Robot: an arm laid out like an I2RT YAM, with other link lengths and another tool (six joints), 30 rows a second.
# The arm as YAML. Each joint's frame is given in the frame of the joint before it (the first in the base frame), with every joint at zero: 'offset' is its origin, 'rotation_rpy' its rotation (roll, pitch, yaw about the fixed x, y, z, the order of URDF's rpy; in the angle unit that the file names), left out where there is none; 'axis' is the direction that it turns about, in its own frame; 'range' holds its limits. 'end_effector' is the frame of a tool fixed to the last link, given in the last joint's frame.
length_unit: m
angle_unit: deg
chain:
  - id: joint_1
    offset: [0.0, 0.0, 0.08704]
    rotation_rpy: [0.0, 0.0, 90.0]
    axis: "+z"
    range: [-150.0, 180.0]
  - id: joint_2
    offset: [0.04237, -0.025, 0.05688]
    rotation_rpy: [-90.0, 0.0, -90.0]
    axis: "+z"
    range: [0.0, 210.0]
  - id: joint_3
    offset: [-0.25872, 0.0, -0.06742]
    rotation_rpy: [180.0, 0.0, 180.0]
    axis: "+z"
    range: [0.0, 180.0]
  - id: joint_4
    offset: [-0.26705, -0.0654, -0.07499]
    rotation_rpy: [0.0, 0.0, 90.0]
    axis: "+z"
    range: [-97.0, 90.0]
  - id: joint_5
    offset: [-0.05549, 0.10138, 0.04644]
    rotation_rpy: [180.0, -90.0, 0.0]
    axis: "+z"
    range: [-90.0, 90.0]
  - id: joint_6
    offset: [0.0, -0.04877, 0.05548]
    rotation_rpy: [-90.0, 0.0, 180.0]
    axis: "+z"
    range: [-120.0, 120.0]
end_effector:
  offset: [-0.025, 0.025, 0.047]
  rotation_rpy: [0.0, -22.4, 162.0]
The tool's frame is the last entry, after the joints.
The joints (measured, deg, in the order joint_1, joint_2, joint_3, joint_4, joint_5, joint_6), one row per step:
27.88, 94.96, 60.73, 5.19, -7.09, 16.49
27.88, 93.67, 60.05, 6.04, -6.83, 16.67
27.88, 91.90, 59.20, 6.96, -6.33, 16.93
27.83, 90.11, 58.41, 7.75, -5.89, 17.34
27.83, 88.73, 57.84, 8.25, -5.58, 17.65
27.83, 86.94, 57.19, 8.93, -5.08, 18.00
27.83, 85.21, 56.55, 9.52, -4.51, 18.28
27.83, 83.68, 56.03, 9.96, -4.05, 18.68
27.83, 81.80, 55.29, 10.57, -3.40, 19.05
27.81, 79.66, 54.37, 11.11, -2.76, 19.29
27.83, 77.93, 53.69, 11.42, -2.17, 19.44
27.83, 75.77, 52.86, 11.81, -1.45, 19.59
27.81, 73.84, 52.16, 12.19, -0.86, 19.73
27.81, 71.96, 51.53, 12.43, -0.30, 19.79
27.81, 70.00, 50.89, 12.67, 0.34, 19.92
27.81, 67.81, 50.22, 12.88, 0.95, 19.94
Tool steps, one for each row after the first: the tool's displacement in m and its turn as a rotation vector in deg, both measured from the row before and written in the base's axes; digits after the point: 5 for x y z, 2 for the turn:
-0.00231, -0.00179, 0.00783, 0.70, -1.26, -0.31
-0.00338, -0.00285, 0.01048, 0.85, -1.60, -0.56
-0.00351, -0.00332, 0.01044, 0.98, -1.46, -0.62
-0.00304, -0.00231, 0.00787, 0.74, -1.06, -0.41
-0.00388, -0.00313, 0.01091, 0.96, -1.52, -0.59
-0.00403, -0.00332, 0.01010, 0.83, -1.43, -0.63
-0.00374, -0.00299, 0.00879, 0.87, -1.15, -0.56
-0.00491, -0.00396, 0.01009, 0.95, -1.45, -0.73
-0.00603, -0.00466, 0.01013, 0.87, -1.51, -0.70
-0.00511, -0.00370, 0.00808, 0.64, -1.19, -0.59
-0.00648, -0.00484, 0.00998, 0.80, -1.52, -0.74
-0.00589, -0.00444, 0.00907, 0.78, -1.41, -0.63
-0.00598, -0.00423, 0.00860, 0.67, -1.33, -0.56
-0.00638, -0.00461, 0.00876, 0.77, -1.36, -0.65
-0.00737, -0.00504, 0.00969, 0.77, -1.55, -0.61

